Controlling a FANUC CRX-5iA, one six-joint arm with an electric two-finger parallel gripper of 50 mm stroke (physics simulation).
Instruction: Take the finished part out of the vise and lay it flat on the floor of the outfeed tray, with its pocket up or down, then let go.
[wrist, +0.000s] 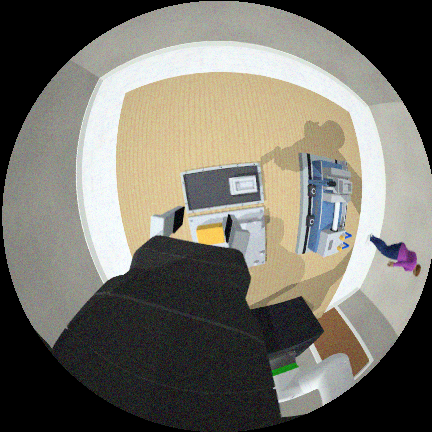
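Pixels of known places: gripper, fingertip midpoint: (204, 218); arm's base, link origin: (276, 358).
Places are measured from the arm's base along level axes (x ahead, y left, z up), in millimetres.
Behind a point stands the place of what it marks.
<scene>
The blue vise (322, 202) {x 518, y -185, z -166 mm} stands at the right, with grey jaws near its upper end. A grey block-like shape (345, 186) {x 557, y -251, z -124 mm} shows at the jaws; I cannot tell whether it is a part or the jaw itself. The outfeed tray (222, 207) {x 553, y 77, z -212 mm}, with a dark floor and a light grey rim, is at the centre. A silver rectangular part (243, 185) {x 594, y 20, z -197 mm} with a recess facing up lies on the tray's dark floor at its right end. My gripper (204, 218) {x 581, y 105, z -35 mm} is open and empty, high above the table, left of the vise and over the area just below the tray.
A light grey plate (259, 230) {x 486, y 6, z -180 mm} lies below the tray and bears a yellow block (210, 233) {x 508, y 117, z -180 mm}; my right finger and gripper body hide part of it. Blue and yellow fittings (345, 240) {x 375, y -278, z -136 mm} stick out of the vise's lower end. A person (407, 257) stands beyond the table at the right.
</scene>
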